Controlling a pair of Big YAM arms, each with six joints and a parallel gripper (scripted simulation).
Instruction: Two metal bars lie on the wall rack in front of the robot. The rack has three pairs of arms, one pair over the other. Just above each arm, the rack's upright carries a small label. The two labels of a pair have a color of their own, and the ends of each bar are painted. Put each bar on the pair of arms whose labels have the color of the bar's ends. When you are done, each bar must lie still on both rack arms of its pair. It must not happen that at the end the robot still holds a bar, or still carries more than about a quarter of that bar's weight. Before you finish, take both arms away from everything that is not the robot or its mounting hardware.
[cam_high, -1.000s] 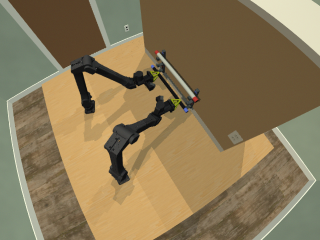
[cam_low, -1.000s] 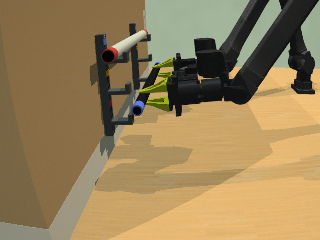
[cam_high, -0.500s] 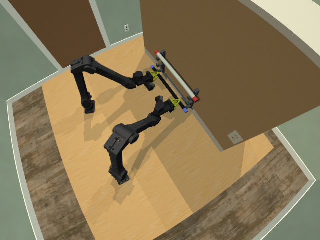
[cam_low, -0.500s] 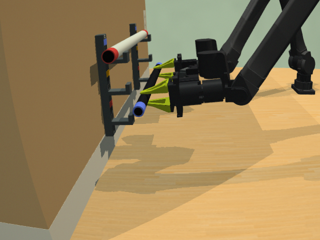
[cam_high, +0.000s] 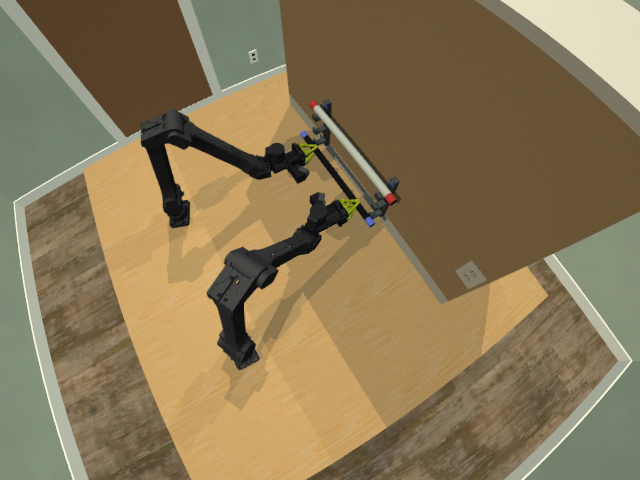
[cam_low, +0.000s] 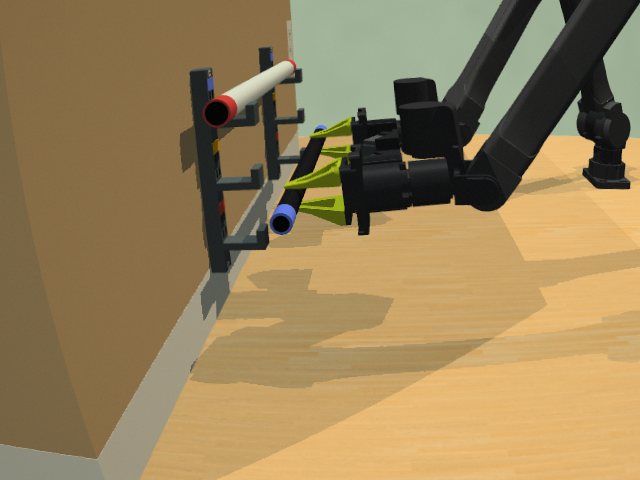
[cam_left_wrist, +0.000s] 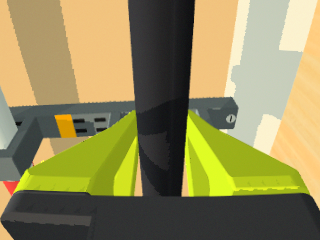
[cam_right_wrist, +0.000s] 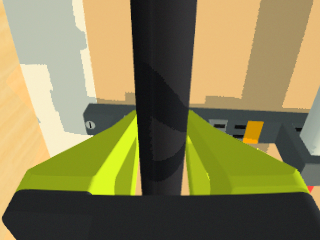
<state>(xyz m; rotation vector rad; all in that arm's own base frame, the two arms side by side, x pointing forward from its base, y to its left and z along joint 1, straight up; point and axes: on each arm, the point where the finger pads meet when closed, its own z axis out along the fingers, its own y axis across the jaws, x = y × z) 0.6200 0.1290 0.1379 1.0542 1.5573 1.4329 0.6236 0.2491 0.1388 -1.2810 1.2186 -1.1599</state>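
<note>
Right now my right hand is 150 mm to the right of the black bar. Round my right hand: grey baseboard 100 mm ahead, 120 mm to the left, 100 mm below; brown wall 250 mm ahead, 120 mm to the left, 310 mm above.
Right now the black bar is 15 cm to the right of my left hand. From my left hand the other things lie so: grey baseboard 18 cm to the right, 10 cm below, 10 cm ahead; then brown wall 31 cm above, 25 cm ahead, 18 cm to the right.
</note>
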